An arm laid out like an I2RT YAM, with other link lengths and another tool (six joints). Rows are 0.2 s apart.
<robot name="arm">
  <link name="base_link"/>
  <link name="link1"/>
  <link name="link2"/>
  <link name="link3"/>
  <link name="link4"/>
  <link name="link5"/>
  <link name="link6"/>
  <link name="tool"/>
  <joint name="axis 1" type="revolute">
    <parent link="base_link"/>
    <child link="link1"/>
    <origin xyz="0 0 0.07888" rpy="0 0 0"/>
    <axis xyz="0 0 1"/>
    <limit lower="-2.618" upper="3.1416"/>
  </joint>
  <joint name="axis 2" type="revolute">
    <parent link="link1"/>
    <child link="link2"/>
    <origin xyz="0.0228 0.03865 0.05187" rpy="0 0 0"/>
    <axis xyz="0 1 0"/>
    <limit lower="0" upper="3.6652"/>
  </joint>
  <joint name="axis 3" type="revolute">
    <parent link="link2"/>
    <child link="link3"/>
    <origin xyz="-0.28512 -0.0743 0" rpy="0 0 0"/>
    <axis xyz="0 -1 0"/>
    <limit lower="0" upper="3.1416"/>
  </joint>
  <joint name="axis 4" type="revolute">
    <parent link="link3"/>
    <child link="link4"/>
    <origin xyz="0.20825 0.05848 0.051" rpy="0 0 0"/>
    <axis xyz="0 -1 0"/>
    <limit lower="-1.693" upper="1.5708"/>
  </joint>
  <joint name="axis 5" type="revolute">
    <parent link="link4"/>
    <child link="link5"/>
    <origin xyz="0.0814 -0.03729 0.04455" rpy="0 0 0"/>
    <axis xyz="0 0 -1"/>
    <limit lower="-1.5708" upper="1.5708"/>
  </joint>
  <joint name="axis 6" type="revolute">
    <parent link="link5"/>
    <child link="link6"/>
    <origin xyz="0.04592 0 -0.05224" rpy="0 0 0"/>
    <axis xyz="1 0 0"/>
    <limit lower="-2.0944" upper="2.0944"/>
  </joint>
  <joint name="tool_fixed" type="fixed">
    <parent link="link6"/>
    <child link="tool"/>
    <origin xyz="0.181 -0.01 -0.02" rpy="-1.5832 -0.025 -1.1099"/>
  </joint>
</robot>
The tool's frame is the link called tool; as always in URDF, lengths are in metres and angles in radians.
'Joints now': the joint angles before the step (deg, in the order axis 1, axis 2, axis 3, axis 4, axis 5, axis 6). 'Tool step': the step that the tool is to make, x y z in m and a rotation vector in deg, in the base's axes. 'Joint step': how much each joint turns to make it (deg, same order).
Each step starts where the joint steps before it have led.
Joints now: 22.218 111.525 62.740 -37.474 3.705 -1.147
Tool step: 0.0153 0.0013 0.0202 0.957 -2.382 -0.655
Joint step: -0.848 -1.988 3.314 -2.723 -0.021 -0.193
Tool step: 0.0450 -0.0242 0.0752 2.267 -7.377 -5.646
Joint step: -6.363 -5.449 12.785 -10.474 0.021 -0.723
